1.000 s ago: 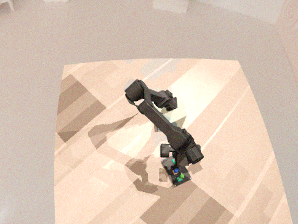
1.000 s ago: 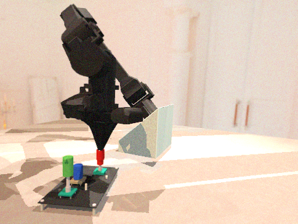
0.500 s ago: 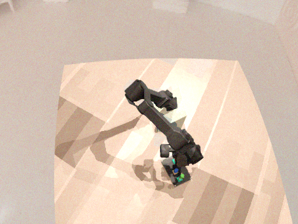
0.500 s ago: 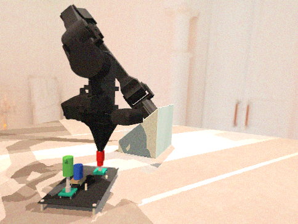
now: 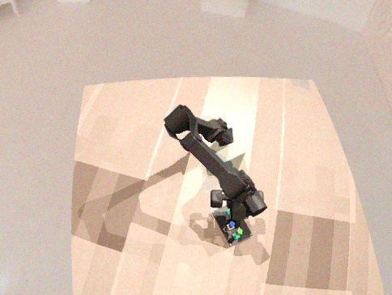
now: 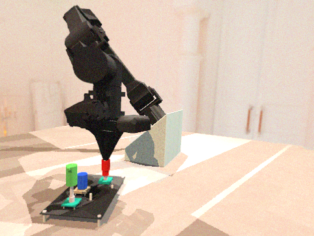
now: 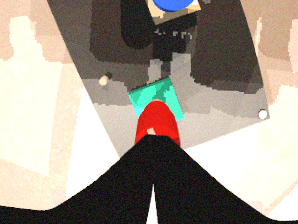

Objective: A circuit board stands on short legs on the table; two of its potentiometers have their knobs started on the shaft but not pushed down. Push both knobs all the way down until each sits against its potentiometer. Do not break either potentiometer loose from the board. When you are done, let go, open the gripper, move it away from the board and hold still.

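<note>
My gripper tip is 10 mm above the red knob.
</note>
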